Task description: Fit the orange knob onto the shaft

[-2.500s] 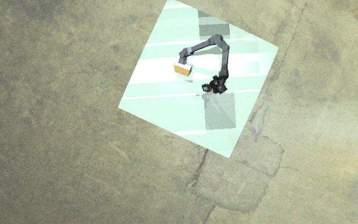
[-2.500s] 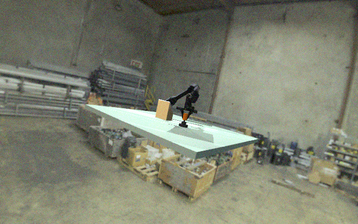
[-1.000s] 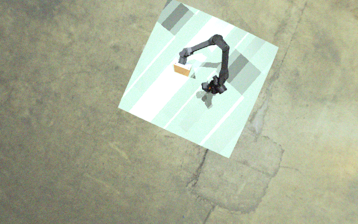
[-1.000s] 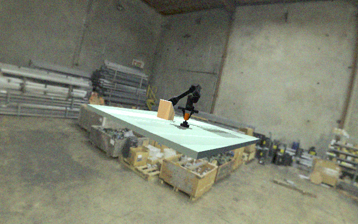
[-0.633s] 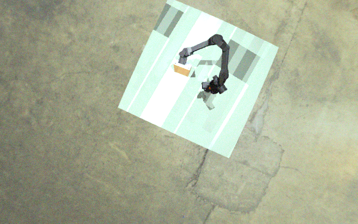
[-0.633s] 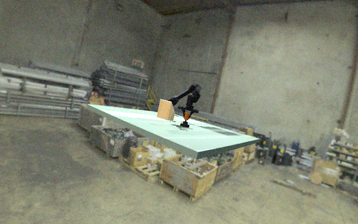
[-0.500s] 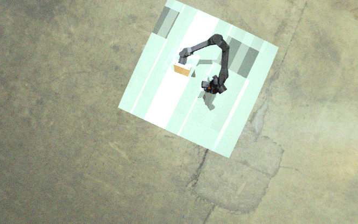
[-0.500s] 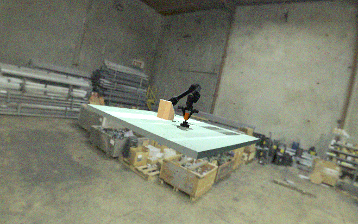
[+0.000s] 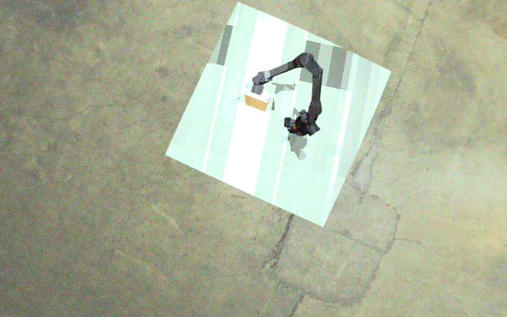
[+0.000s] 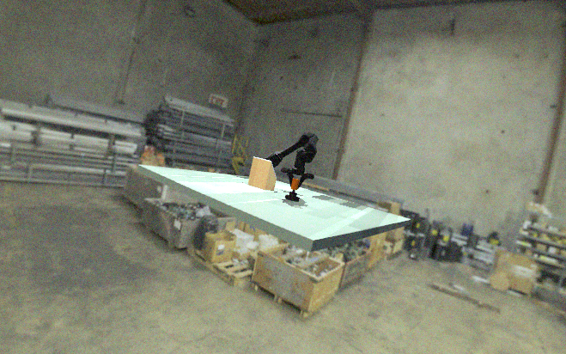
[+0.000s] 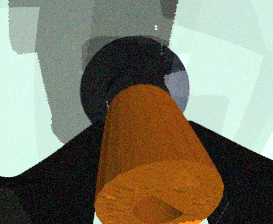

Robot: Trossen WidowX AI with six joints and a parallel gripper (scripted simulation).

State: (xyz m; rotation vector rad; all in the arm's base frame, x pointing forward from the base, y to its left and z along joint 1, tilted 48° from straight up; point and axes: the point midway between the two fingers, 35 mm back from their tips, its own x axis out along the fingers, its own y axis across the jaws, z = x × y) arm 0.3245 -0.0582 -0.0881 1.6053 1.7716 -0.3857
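The orange knob is 20 mm above my gripper tip. Round my gripper tip: round pedestal: 40 mm below.
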